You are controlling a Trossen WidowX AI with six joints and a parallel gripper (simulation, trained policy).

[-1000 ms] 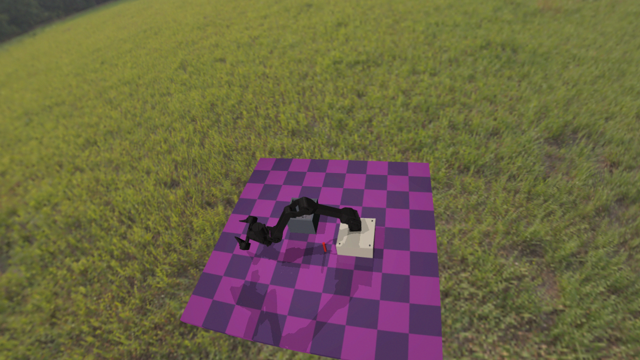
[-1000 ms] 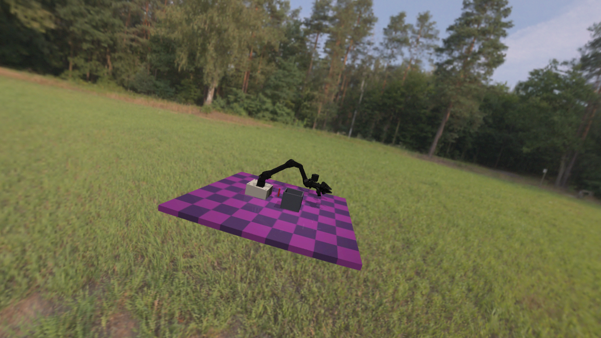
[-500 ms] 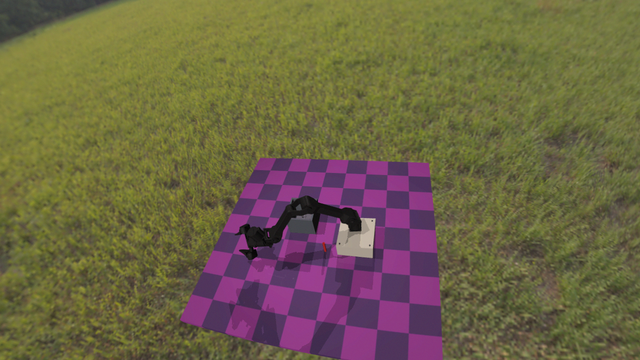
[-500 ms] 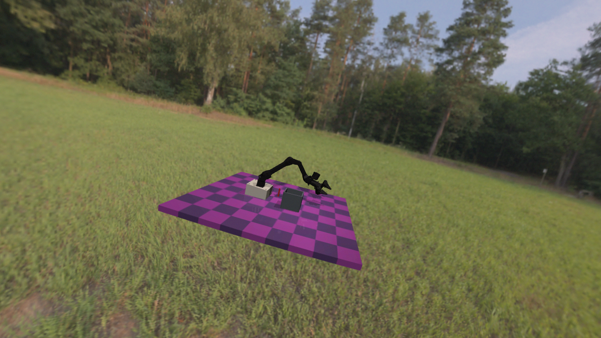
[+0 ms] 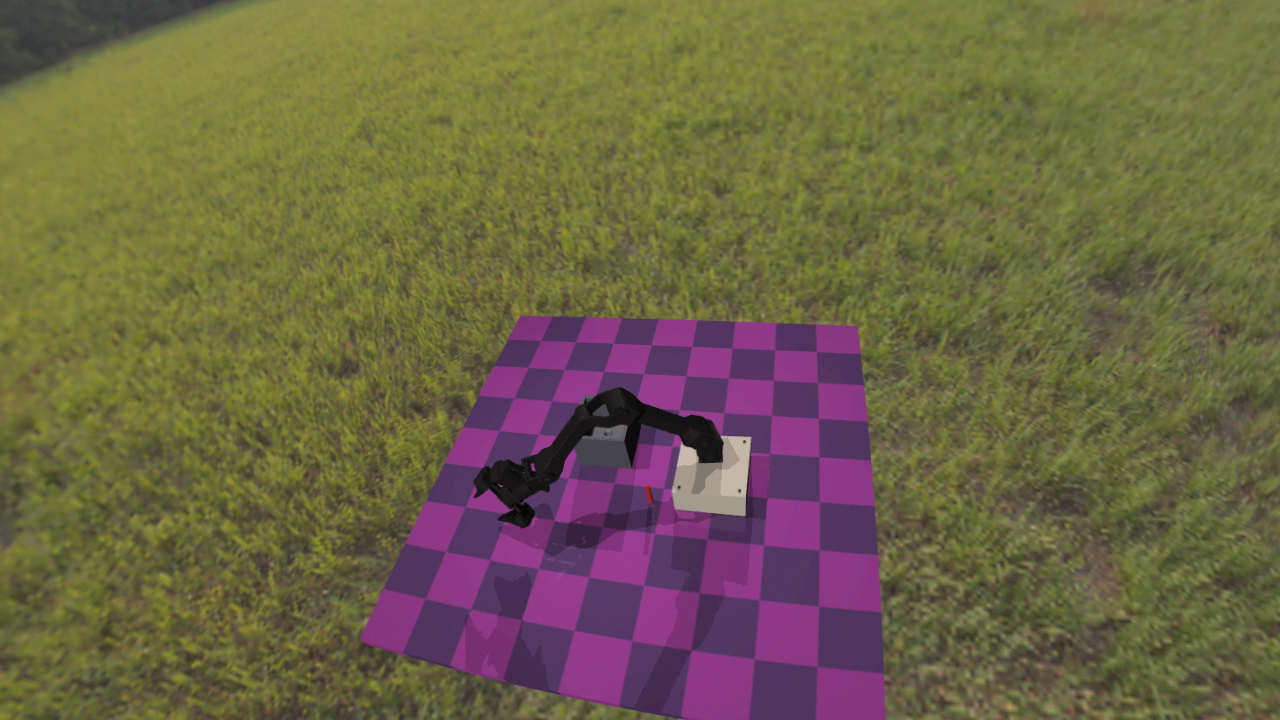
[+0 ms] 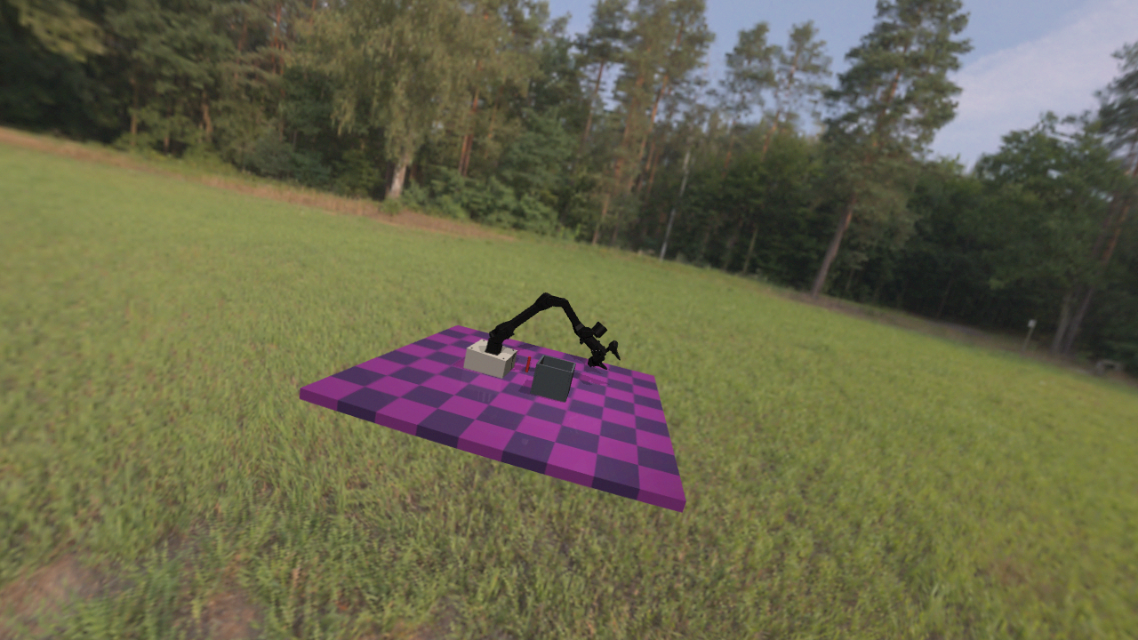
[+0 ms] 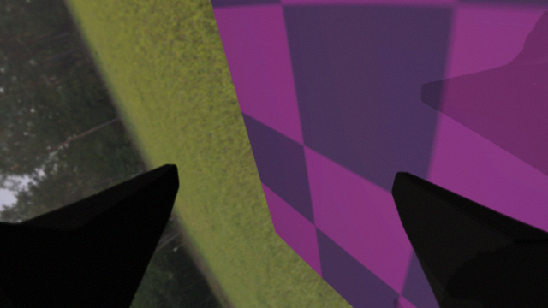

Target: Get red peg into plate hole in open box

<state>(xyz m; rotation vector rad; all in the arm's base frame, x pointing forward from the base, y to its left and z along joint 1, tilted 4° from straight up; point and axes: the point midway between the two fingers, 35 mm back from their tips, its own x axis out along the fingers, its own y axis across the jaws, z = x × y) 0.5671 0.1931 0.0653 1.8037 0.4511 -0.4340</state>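
The red peg is 430 mm behind my gripper tip, 100 mm to the right of it and 70 mm below it. The rest, counted from my gripper tip: plate: 290 mm to the right, 290 mm behind, 60 mm below.
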